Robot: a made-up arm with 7 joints. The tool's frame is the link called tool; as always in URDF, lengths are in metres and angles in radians. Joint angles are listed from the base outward. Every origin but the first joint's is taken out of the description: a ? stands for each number. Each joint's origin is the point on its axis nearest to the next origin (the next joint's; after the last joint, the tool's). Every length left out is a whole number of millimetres.
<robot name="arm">
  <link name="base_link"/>
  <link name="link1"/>
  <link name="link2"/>
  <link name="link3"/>
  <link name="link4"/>
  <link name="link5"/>
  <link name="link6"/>
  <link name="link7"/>
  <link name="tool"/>
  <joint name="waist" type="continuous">
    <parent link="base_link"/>
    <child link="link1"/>
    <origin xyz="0.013 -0.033 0.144" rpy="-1.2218 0 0"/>
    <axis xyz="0 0 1"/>
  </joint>
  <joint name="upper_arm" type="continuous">
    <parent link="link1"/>
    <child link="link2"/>
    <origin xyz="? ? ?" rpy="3.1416 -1.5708 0"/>
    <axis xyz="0 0 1"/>
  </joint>
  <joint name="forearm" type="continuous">
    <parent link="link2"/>
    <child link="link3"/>
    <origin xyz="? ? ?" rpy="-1.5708 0 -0.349"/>
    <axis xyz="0 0 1"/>
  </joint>
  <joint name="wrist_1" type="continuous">
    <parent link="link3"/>
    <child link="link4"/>
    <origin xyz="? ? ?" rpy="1.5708 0 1.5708"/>
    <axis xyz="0 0 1"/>
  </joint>
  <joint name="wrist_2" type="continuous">
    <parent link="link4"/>
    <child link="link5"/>
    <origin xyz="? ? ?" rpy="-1.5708 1.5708 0"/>
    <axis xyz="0 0 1"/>
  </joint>
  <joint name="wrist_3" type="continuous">
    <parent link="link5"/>
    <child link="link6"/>
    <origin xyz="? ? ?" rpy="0 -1.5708 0"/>
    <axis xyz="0 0 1"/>
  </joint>
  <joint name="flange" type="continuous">
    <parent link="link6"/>
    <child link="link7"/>
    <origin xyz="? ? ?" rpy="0 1.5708 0"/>
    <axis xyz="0 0 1"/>
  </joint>
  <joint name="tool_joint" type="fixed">
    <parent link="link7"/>
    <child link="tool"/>
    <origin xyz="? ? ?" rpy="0 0 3.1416"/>
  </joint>
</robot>
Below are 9 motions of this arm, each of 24 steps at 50 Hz.
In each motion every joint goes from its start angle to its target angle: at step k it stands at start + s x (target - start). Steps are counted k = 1, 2, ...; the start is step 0. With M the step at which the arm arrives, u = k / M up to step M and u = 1 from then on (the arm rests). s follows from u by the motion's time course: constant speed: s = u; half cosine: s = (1 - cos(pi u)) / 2; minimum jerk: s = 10 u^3 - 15 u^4 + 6 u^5.
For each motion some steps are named. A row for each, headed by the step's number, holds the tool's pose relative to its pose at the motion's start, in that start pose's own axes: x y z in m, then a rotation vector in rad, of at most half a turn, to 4 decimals.
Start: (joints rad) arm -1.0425 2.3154 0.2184 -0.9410 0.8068 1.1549 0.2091
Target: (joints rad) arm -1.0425 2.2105 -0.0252 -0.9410 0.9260 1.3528 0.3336
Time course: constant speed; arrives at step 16
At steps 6, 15, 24:
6: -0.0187 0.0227 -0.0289 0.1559 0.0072 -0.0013
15: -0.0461 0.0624 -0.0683 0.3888 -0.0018 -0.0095
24: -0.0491 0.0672 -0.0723 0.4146 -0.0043 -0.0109

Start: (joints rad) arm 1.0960 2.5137 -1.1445 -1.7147 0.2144 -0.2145 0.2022
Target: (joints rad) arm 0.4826 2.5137 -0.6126 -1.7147 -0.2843 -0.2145 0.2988
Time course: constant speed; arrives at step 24
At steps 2, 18, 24:
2: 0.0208 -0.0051 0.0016 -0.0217 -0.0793 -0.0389
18: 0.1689 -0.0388 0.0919 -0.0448 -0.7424 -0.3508
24: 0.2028 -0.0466 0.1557 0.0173 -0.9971 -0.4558

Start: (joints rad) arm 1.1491 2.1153 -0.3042 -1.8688 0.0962 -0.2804 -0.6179
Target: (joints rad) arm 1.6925 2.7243 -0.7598 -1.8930 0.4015 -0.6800 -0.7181
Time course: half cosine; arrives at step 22
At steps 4, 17, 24:
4: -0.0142 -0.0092 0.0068 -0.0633 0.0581 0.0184
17: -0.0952 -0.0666 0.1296 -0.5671 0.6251 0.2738
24: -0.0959 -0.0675 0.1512 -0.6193 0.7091 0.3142

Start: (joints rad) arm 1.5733 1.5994 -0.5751 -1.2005 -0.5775 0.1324 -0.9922
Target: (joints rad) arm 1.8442 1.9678 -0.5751 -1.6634 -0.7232 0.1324 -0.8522
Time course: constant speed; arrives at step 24
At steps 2, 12, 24:
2: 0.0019 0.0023 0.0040 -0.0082 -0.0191 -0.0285
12: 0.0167 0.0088 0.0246 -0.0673 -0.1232 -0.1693
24: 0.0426 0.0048 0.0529 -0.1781 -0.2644 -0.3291

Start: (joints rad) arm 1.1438 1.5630 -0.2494 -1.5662 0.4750 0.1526 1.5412
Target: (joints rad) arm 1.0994 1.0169 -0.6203 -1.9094 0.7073 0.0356 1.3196
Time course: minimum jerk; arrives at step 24
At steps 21, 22, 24:
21: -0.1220 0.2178 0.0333 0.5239 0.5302 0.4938
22: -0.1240 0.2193 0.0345 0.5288 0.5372 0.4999
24: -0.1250 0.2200 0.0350 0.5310 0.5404 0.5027

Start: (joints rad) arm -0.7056 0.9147 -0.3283 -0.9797 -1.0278 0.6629 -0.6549
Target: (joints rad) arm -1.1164 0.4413 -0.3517 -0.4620 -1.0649 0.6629 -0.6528
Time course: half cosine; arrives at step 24
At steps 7, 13, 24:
7: 0.0186 -0.0207 0.0027 -0.0345 0.0344 0.0462
13: 0.0636 -0.0593 0.0172 -0.1190 0.0743 0.1141
24: 0.1282 -0.0977 0.0507 -0.2376 0.0769 0.1552

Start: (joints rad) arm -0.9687 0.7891 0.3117 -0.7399 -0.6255 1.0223 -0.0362
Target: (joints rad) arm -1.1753 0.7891 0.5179 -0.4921 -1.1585 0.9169 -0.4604
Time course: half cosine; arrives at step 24
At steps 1, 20, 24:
1: 0.0001 0.0000 -0.0001 0.0002 -0.0012 -0.0021
20: 0.0161 0.0010 -0.0152 0.0727 -0.1914 -0.5148
24: 0.0165 0.0013 -0.0154 0.0776 -0.2006 -0.5553

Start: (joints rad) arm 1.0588 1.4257 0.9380 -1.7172 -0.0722 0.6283 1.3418
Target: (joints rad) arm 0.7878 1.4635 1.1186 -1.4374 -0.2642 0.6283 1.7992
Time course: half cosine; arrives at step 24
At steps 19, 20, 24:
19: 0.0817 -0.0935 -0.0252 -0.3400 -0.2287 0.5291
20: 0.0856 -0.0965 -0.0253 -0.3537 -0.2365 0.5514
24: 0.0928 -0.1018 -0.0253 -0.3791 -0.2506 0.5926

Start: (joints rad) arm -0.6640 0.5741 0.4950 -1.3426 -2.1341 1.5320 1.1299
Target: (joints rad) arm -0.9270 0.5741 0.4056 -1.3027 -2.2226 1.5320 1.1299
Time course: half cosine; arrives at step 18
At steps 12, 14, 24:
12: 0.0051 -0.0772 -0.0103 0.0243 -0.0378 0.1420
14: 0.0072 -0.0908 -0.0131 0.0281 -0.0463 0.1672
24: 0.0094 -0.1026 -0.0159 0.0313 -0.0543 0.1894

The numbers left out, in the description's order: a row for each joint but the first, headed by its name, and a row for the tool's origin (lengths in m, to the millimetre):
upper_arm: 0.023 0.006 0
forearm: -0.053 -0.209 0
wrist_1: -0.021 -0.01 0
wrist_2: 0.016 -0.298 0
wrist_3: 0.007 -0.011 0
flange: -0.004 -0.003 0
tool: 0.016 0.029 0

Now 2 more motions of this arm.
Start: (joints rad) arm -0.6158 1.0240 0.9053 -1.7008 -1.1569 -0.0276 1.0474
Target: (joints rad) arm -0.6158 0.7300 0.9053 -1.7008 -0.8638 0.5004 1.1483
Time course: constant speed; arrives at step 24
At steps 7, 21, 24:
7: -0.0092 0.0172 0.0113 0.1486 -0.1343 0.1645
21: -0.0294 0.0509 0.0389 0.4869 -0.3994 0.4619
24: -0.0343 0.0579 0.0458 0.5661 -0.4552 0.5193

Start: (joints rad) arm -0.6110 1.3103 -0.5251 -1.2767 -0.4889 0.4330 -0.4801
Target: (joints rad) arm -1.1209 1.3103 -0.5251 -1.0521 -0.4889 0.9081 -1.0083
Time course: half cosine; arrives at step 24
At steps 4, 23, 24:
4: 0.0083 0.0076 -0.0058 0.0506 -0.0008 -0.0246
23: 0.1228 0.1288 -0.0400 0.6780 0.2141 -0.2257
24: 0.1232 0.1294 -0.0399 0.6803 0.2160 -0.2259

